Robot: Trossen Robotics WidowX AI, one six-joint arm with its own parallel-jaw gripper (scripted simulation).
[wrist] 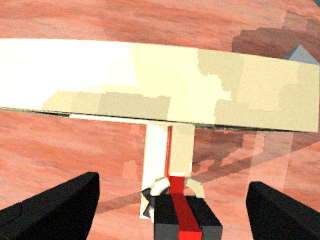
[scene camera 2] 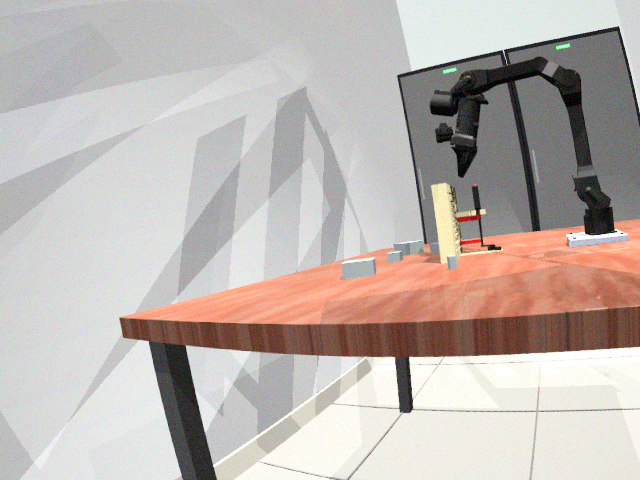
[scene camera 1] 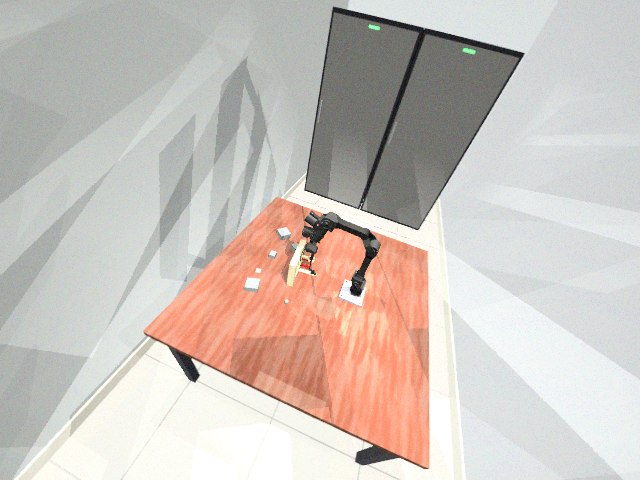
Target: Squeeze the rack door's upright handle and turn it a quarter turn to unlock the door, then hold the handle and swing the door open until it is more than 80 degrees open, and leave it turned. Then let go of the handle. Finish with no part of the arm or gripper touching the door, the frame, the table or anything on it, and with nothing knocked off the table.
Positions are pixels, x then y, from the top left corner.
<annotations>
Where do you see a beige rack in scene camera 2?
440, 192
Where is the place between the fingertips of my gripper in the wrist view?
At 174, 188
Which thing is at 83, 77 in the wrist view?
A beige rack.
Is my gripper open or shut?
Open.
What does my gripper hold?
Nothing.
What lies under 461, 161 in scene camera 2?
My gripper.
</annotations>
